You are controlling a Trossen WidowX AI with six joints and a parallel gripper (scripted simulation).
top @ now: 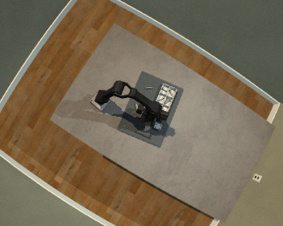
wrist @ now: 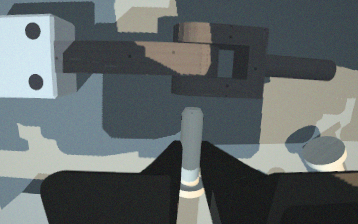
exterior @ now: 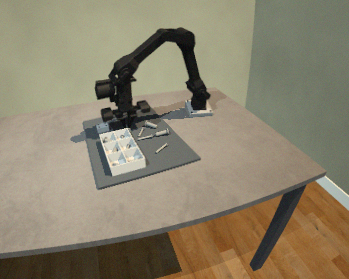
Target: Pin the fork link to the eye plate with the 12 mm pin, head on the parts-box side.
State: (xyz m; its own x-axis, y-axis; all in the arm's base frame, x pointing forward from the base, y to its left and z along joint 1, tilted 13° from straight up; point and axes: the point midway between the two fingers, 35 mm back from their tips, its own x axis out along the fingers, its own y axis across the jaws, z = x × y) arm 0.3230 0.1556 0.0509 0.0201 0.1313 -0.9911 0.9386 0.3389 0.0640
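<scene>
My gripper is now 40 mm to the left of the eye plate, 30 mm short of it and 30 mm above it. The rest, counted from my hand: dark bar 120 mm to the right, 90 mm ahead, 40 mm below; pale block 110 mm ahead, 20 mm to the right, 20 mm below; dark mat 50 mm below, 40 mm to the left, 20 mm behind.
</scene>
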